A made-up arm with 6 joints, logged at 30 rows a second.
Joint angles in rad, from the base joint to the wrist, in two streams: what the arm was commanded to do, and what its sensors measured. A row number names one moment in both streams.
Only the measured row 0 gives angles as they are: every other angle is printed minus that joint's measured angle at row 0.
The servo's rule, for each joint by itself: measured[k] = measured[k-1] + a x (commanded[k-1-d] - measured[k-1]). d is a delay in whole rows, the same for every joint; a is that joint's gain. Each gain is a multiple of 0.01, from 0.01 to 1. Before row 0 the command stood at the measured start. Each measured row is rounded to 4 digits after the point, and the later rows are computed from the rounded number. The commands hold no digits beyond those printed.
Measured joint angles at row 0:
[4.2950 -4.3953 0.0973 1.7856 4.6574 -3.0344]
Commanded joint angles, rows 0 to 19:
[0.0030 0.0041 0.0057 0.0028 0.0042 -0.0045]
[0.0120 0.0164 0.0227 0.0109 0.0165 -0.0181]
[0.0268 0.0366 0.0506 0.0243 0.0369 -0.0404]
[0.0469 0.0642 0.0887 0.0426 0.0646 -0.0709]
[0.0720 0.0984 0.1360 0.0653 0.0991 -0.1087]
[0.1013 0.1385 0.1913 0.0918 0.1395 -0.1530]
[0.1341 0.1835 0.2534 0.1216 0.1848 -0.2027]
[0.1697 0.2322 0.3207 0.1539 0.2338 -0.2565]
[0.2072 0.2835 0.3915 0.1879 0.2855 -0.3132]
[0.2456 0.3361 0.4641 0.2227 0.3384 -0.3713]
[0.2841 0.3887 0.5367 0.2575 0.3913 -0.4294]
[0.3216 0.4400 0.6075 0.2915 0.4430 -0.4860]
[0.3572 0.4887 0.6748 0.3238 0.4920 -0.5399]
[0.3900 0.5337 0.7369 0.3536 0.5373 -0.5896]
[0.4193 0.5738 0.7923 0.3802 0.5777 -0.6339]
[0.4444 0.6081 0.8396 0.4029 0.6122 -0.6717]
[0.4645 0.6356 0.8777 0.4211 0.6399 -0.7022]
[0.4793 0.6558 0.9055 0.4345 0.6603 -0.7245]
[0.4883 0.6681 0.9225 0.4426 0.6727 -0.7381]
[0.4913 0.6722 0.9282 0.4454 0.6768 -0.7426]
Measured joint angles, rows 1 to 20:
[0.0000 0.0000 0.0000 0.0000 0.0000 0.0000]
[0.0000 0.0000 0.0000 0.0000 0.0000 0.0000]
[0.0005 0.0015 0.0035 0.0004 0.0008 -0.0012]
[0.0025 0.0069 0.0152 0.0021 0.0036 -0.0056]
[0.0066 0.0176 0.0368 0.0057 0.0096 -0.0146]
[0.0135 0.0344 0.0685 0.0116 0.0195 -0.0292]
[0.0234 0.0574 0.1097 0.0202 0.0338 -0.0499]
[0.0366 0.0866 0.1595 0.0317 0.0528 -0.0767]
[0.0532 0.1215 0.2168 0.0461 0.0766 -0.1095]
[0.0730 0.1614 0.2802 0.0633 0.1049 -0.1477]
[0.0958 0.2054 0.3481 0.0832 0.1374 -0.1907]
[0.1213 0.2525 0.4189 0.1055 0.1736 -0.2377]
[0.1490 0.3015 0.4908 0.1298 0.2128 -0.2875]
[0.1783 0.3514 0.5620 0.1557 0.2542 -0.3391]
[0.2087 0.4008 0.6308 0.1826 0.2970 -0.3913]
[0.2395 0.4486 0.6955 0.2100 0.3403 -0.4429]
[0.2701 0.4937 0.7545 0.2372 0.3830 -0.4926]
[0.2997 0.5349 0.8064 0.2637 0.4243 -0.5392]
[0.3277 0.5712 0.8499 0.2889 0.4631 -0.5816]
[0.3535 0.6017 0.8838 0.3122 0.4986 -0.6188]
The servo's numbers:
d 2
a 0.17 0.36 0.61 0.16 0.18 0.26

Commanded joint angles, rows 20 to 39:
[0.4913 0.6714 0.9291 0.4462 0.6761 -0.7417]
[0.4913 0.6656 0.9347 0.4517 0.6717 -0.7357]
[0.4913 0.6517 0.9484 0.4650 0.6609 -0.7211]
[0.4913 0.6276 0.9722 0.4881 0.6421 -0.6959]
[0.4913 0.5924 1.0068 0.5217 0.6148 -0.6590]
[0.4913 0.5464 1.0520 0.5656 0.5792 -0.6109]
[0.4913 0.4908 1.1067 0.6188 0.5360 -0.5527]
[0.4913 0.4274 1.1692 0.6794 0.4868 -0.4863]
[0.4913 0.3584 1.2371 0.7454 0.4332 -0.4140]
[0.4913 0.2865 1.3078 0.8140 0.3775 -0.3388]
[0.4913 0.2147 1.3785 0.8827 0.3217 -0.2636]
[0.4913 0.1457 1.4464 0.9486 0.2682 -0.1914]
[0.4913 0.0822 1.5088 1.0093 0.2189 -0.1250]
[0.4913 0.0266 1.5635 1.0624 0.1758 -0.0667]
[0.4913 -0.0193 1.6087 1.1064 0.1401 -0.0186]
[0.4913 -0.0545 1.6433 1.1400 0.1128 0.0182]
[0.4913 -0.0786 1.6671 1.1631 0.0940 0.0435]
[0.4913 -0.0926 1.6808 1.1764 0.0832 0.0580]
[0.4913 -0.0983 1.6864 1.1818 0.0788 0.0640]
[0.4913 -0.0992 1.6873 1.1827 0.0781 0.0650]
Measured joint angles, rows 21 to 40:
[0.3764 0.6256 0.9074 0.3331 0.5299 -0.6498]
[0.3959 0.6424 0.9201 0.3511 0.5563 -0.6739]
[0.4121 0.6528 0.9256 0.3663 0.5779 -0.6915]
[0.4256 0.6574 0.9312 0.3800 0.5948 -0.7030]
[0.4368 0.6553 0.9417 0.3936 0.6067 -0.7077]
[0.4461 0.6453 0.9603 0.4087 0.6131 -0.7046]
[0.4538 0.6263 0.9887 0.4268 0.6134 -0.6927]
[0.4602 0.5975 1.0273 0.4490 0.6072 -0.6714]
[0.4655 0.5591 1.0757 0.4762 0.5944 -0.6405]
[0.4699 0.5117 1.1327 0.5087 0.5750 -0.6004]
[0.4735 0.4565 1.1964 0.5466 0.5495 -0.5519]
[0.4765 0.3953 1.2644 0.5894 0.5185 -0.4965]
[0.4790 0.3303 1.3340 0.6363 0.4831 -0.4359]
[0.4811 0.2638 1.4026 0.6863 0.4444 -0.3723]
[0.4828 0.1984 1.4674 0.7380 0.4038 -0.3080]
[0.4842 0.1366 1.5260 0.7899 0.3628 -0.2453]
[0.4854 0.0805 1.5764 0.8405 0.3227 -0.1864]
[0.4864 0.0319 1.6172 0.8884 0.2849 -0.1332]
[0.4872 -0.0079 1.6476 0.9324 0.2505 -0.0873]
[0.4879 -0.0384 1.6679 0.9714 0.2204 -0.0495]

